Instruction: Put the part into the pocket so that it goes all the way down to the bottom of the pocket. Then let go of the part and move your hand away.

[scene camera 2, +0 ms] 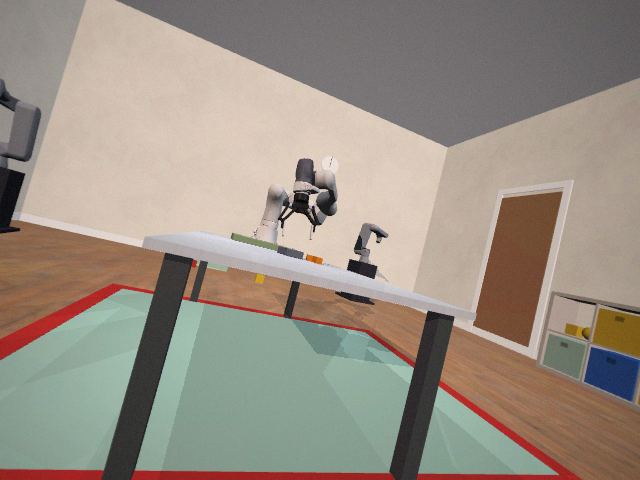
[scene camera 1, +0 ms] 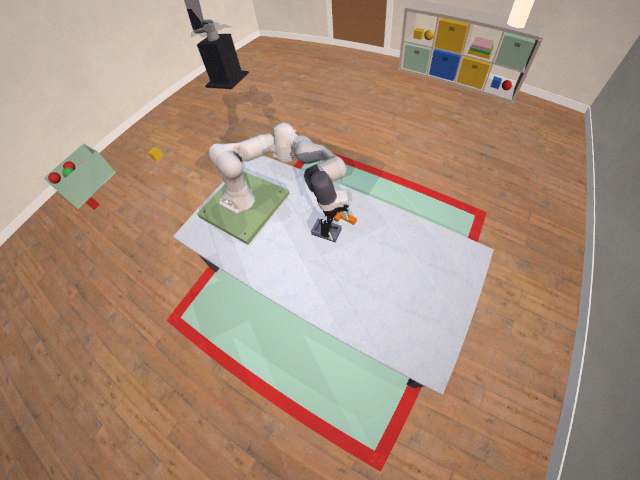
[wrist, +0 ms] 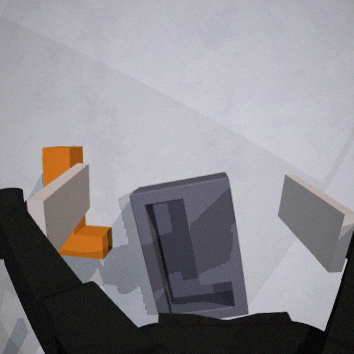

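Observation:
The part is an orange L-shaped piece [scene camera 1: 352, 220] [scene camera 2: 314, 258] [wrist: 91, 243] lying on the table beside the pocket block, outside it. In the wrist view one finger covers its middle. The dark grey block [scene camera 1: 337, 235] [scene camera 2: 290, 252] [wrist: 216, 240] has an L-shaped pocket, which shows empty in the wrist view. My gripper [scene camera 1: 338, 224] [scene camera 2: 296, 235] [wrist: 187, 190] is wide open with nothing between its fingers. It is above the block, its fingertips well clear of the table in scene camera 2. In scene camera 1 it partly hides the block and the part.
The white table [scene camera 1: 382, 289] [scene camera 2: 248, 264] carries the block and the part. The arm's base stands on a green board [scene camera 1: 266, 206] [scene camera 2: 253, 240], on the other side of the block from the part. A second arm on a black pedestal [scene camera 1: 221, 59] [scene camera 2: 361, 268] stands away from the table.

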